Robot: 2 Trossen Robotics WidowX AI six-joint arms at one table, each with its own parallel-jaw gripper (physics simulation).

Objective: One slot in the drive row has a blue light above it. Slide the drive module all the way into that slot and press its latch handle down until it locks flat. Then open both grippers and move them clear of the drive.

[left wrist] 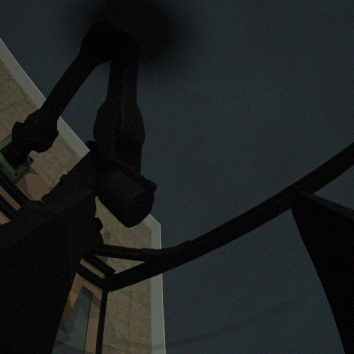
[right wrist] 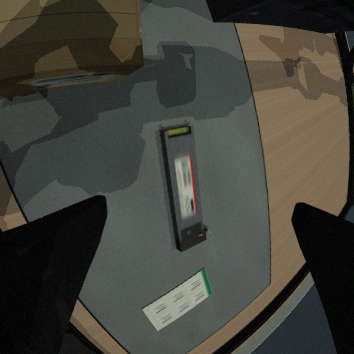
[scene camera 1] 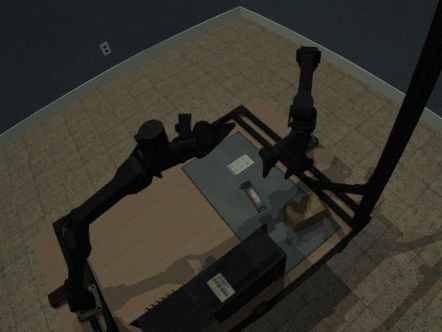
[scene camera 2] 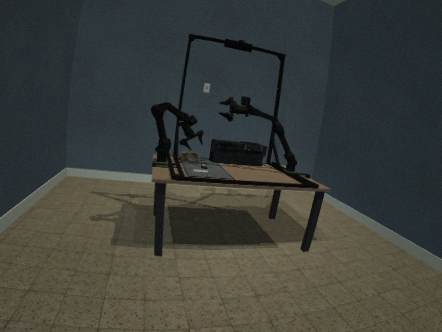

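Pixels of known places: left gripper, fingertip midpoint: (left wrist: 198,201) (scene camera 1: 231,128) (scene camera 2: 218,107); right gripper, fingertip midpoint: (right wrist: 204,209) (scene camera 1: 274,178) (scene camera 2: 196,147); left arm's base at its link origin: (scene camera 1: 86,302) (scene camera 2: 290,170); right arm's base at its link origin: (left wrist: 13,154) (scene camera 2: 161,161).
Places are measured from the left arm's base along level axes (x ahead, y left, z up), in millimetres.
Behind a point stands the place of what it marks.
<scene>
The drive module (scene camera 1: 254,196) @(y 61, x 709, z -14 mm) (right wrist: 186,187) @(y 62, x 709, z -15 mm) lies flat on the grey mat (scene camera 1: 212,182) @(y 211, x 609, z -24 mm) (right wrist: 230,170) @(y 67, x 635, z -24 mm), label up; its latch end faces the white card. Its latch handle is too small to judge. The black drive enclosure (scene camera 1: 252,265) @(y -208, x 545, z 149 mm) (scene camera 2: 237,152) @(y -150, x 429, z 73 mm) stands at the bottom in scene camera 1; its slot row faces away and no blue light shows. My right gripper (scene camera 1: 276,175) @(y 23, x 773, z 100 mm) (scene camera 2: 193,144) @(y 23, x 773, z 100 mm) (right wrist: 204,209) @(y 23, x 773, z 100 mm) is open and empty, above the mat and apart from the module. My left gripper (scene camera 1: 229,128) @(y 34, x 652, z 411 mm) (scene camera 2: 222,108) @(y 34, x 652, z 411 mm) (left wrist: 198,201) @(y 34, x 652, z 411 mm) is open and empty, raised high above the table.
A brown box (scene camera 1: 305,212) @(y -116, x 805, z 36 mm) (scene camera 2: 189,156) @(y -59, x 816, z 14 mm) (right wrist: 75,40) @(y -76, x 800, z 36 mm) stands on the mat near the module. The white card with a green edge (scene camera 1: 240,165) @(y 218, x 741, z -23 mm) (right wrist: 177,300) @(y 217, x 745, z -23 mm) lies beyond the module's latch end. Several orange tabs (scene camera 1: 165,296) @(y -162, x 295, z 143 mm) stick out along the enclosure's far side. A black frame surrounds the table.
</scene>
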